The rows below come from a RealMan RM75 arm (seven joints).
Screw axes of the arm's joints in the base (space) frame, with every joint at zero. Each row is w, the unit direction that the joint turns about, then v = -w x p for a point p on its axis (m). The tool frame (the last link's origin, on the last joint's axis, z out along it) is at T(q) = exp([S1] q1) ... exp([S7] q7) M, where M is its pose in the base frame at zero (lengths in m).
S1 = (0, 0, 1, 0.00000, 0.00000, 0.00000)
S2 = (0, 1, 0, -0.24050, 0.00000, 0.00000)
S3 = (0, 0, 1, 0.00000, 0.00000, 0.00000)
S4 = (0, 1, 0, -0.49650, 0.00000, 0.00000)
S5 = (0, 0, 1, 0.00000, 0.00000, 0.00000)
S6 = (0, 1, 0, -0.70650, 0.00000, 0.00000)
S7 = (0, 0, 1, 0.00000, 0.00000, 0.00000)
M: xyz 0.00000 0.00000 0.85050 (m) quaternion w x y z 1 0 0 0
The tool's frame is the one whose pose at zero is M.
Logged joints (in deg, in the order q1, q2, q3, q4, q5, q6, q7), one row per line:
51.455, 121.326, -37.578, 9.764, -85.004, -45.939, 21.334
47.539, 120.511, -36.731, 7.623, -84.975, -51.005, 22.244
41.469, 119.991, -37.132, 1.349, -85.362, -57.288, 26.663
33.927, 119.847, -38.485, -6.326, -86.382, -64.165, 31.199
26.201, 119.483, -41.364, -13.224, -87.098, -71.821, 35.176
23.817, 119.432, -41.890, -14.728, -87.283, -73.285, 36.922
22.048, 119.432, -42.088, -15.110, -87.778, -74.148, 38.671
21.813, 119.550, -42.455, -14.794, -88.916, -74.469, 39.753
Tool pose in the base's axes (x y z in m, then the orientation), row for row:
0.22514, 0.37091, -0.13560, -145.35, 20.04, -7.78
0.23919, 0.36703, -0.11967, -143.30, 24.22, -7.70
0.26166, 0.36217, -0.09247, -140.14, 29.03, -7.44
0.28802, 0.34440, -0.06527, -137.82, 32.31, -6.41
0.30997, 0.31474, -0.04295, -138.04, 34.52, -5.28
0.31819, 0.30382, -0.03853, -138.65, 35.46, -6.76
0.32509, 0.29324, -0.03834, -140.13, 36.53, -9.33
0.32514, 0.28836, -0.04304, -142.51, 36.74, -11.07
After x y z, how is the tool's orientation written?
As angles about the fixed x, y, z axes (roll, pitch, yaw), in degrees.
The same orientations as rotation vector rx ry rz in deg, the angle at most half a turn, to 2 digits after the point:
-141.84, 17.53, 22.14
-138.74, 19.30, 26.80
-134.31, 21.47, 31.80
-131.36, 22.17, 35.44
-131.19, 21.80, 38.65
-130.93, 23.70, 39.22
-130.97, 26.62, 39.74
-132.43, 28.06, 40.06

